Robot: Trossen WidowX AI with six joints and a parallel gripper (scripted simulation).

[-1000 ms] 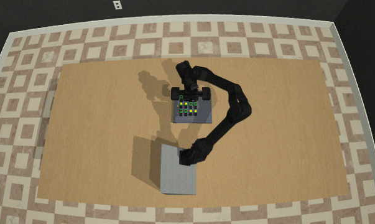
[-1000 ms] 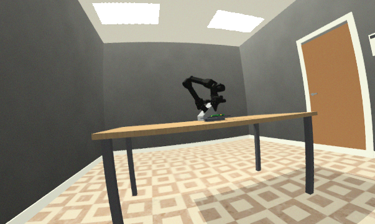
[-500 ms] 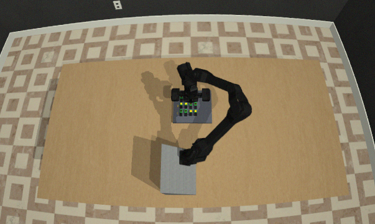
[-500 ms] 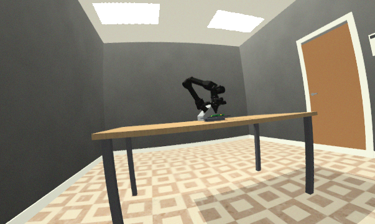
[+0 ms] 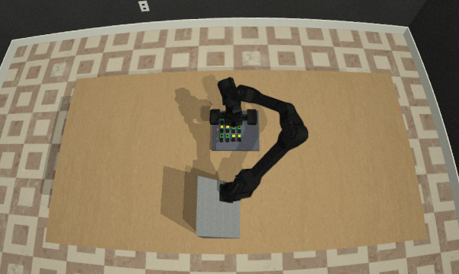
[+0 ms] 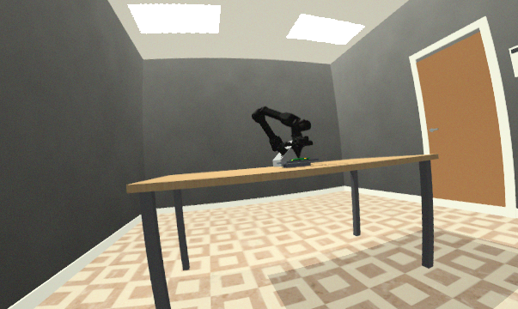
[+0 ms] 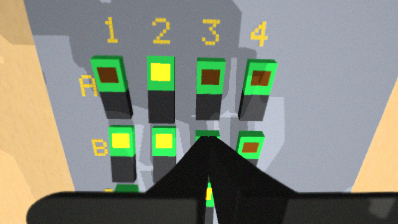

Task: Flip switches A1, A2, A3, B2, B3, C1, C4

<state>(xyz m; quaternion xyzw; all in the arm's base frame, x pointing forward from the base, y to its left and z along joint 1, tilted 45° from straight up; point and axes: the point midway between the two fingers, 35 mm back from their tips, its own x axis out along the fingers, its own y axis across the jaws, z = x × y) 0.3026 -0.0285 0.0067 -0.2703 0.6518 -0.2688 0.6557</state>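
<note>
Right now my hand is 1 cm past the switch B3 and 4 cm above it. From my hand the other things lie so: switch A3 (3 cm ahead, 4 cm below); switch B4 (1 cm behind, 2 cm to the right, 4 cm below); switch B2 (1 cm behind, 2 cm to the left, 4 cm below).
</note>
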